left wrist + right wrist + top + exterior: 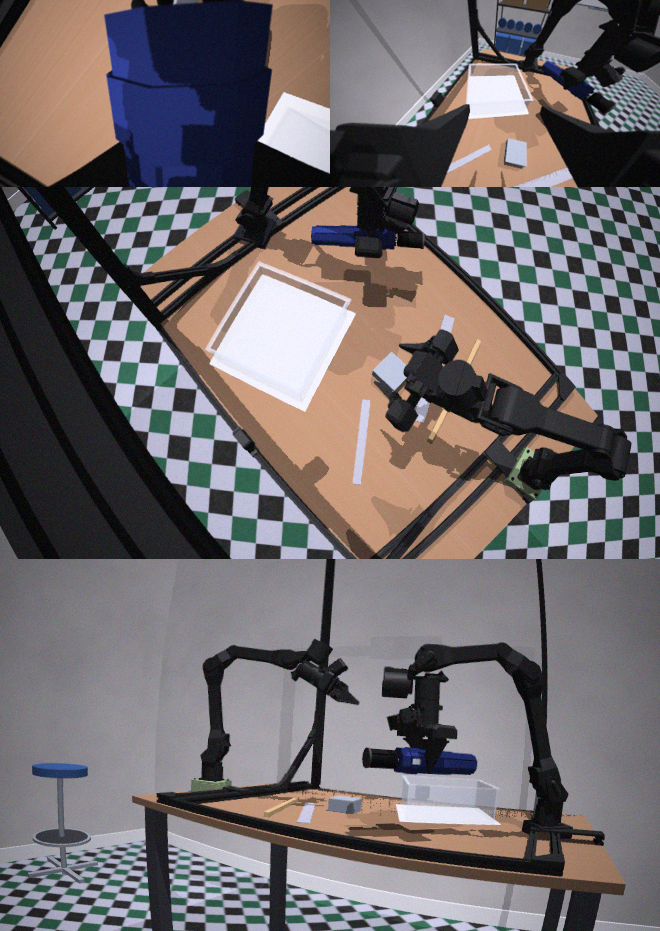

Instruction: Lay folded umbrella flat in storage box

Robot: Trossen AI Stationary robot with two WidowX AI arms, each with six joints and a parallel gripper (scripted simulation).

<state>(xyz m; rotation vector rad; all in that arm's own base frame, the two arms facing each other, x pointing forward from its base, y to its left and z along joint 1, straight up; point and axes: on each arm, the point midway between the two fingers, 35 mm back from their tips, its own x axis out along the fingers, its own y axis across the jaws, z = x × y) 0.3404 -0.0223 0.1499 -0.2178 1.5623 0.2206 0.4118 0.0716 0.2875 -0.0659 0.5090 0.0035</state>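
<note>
The clear storage box lies 30 cm behind my left hand, 1 cm to the left of it and 13 cm below it. Also, from my left hand: wooden stick 9 cm behind, 40 cm to the right, 17 cm below; folded umbrella 1 cm below; grey block 18 cm behind, 25 cm to the right, 16 cm below.
</note>
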